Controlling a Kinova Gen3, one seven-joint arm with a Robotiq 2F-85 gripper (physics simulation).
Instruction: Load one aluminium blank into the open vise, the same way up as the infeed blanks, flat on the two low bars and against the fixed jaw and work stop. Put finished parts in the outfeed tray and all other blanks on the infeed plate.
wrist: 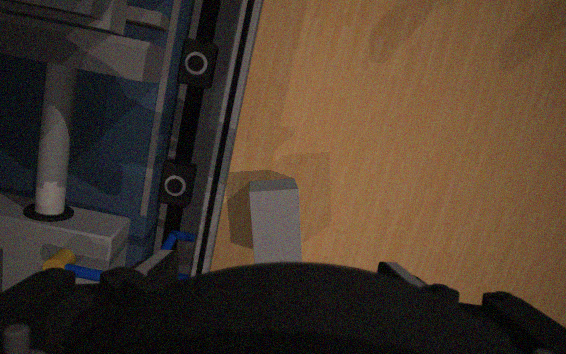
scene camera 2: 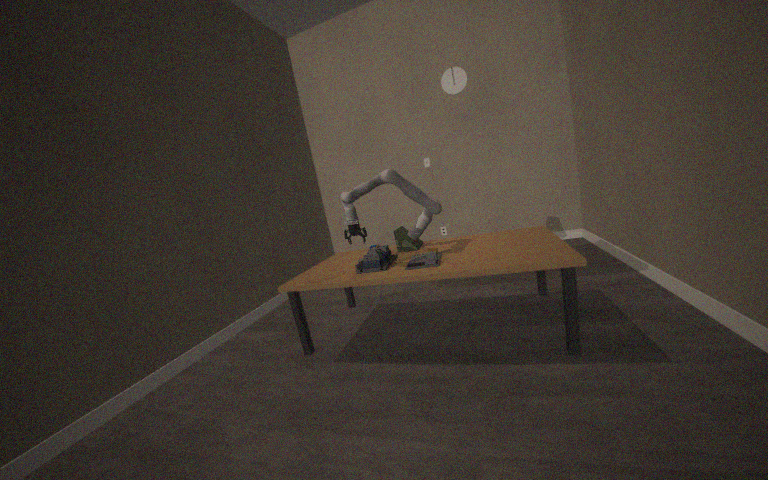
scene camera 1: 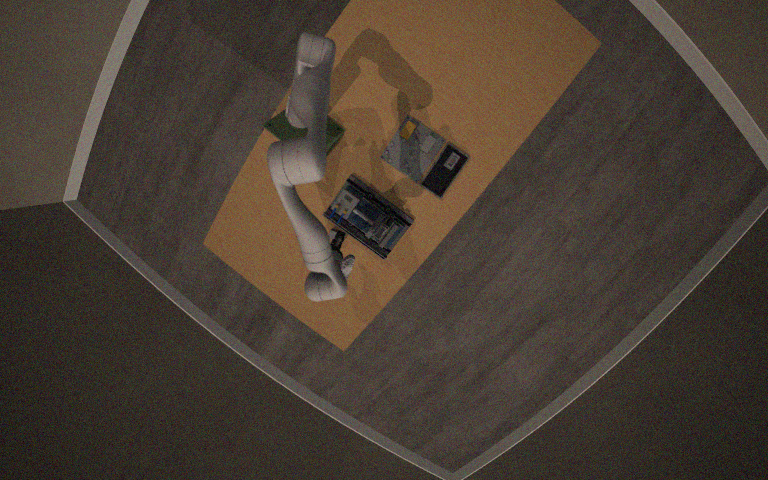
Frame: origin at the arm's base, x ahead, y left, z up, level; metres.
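Seen in the pictures: gripper, between the fingertips: (scene camera 2: 357, 243); arm's base, origin of its link: (scene camera 2: 412, 236).
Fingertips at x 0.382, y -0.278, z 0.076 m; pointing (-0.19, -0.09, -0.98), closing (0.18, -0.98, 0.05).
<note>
Pixels of each thing's top centre, then the offset from my fingertips to it.
- dark vise fixture, centre of its top: (wrist: 47, 119) (scene camera 1: 365, 221) (scene camera 2: 375, 250) dx +0.034, dy +0.130, dz -0.051 m
- grey block, centre of its top: (wrist: 276, 229) dx -0.020, dy -0.010, dz -0.117 m
- rod, centre of its top: (wrist: 48, 143) (scene camera 1: 362, 216) dx +0.019, dy +0.134, dz -0.064 m
- grey infeed plate, centre of its top: (scene camera 1: 412, 149) (scene camera 2: 425, 257) dx +0.008, dy +0.435, dz -0.142 m
- faint light blank, centre of its top: (scene camera 1: 428, 144) dx +0.043, dy +0.482, dz -0.106 m
- light part, centre of its top: (scene camera 1: 452, 160) dx +0.148, dy +0.491, dz -0.109 m
- yellow item, centre of its top: (scene camera 1: 407, 129) dx -0.046, dy +0.476, dz -0.106 m
My gripper (scene camera 1: 338, 240) (scene camera 2: 356, 241) (wrist: 277, 279) is open and empty, above the table beside the dark vise fixture (scene camera 1: 368, 216) (scene camera 2: 375, 258) (wrist: 192, 120). In the wrist view, a grey block (wrist: 276, 225), which looks like an aluminium blank, is on the table just outside the fixture's rail, between the spread fingers in the picture. Its lower end is hidden by the gripper body. A grey jaw (wrist: 100, 50) and a rod (wrist: 54, 150) show inside the fixture. I cannot tell whether a blank is in the vise. The grey infeed plate (scene camera 1: 396, 153) carries a faint light blank (scene camera 1: 428, 142).
The black outfeed tray (scene camera 1: 434, 182) adjoins the infeed plate and holds a light part (scene camera 1: 451, 160). A yellow item (scene camera 1: 407, 129) sits at the plate's corner. A green base (scene camera 1: 333, 131) (scene camera 2: 405, 239) is by the arm's foot. Blue and yellow fittings (wrist: 59, 260) are on the fixture's actuator block.
</note>
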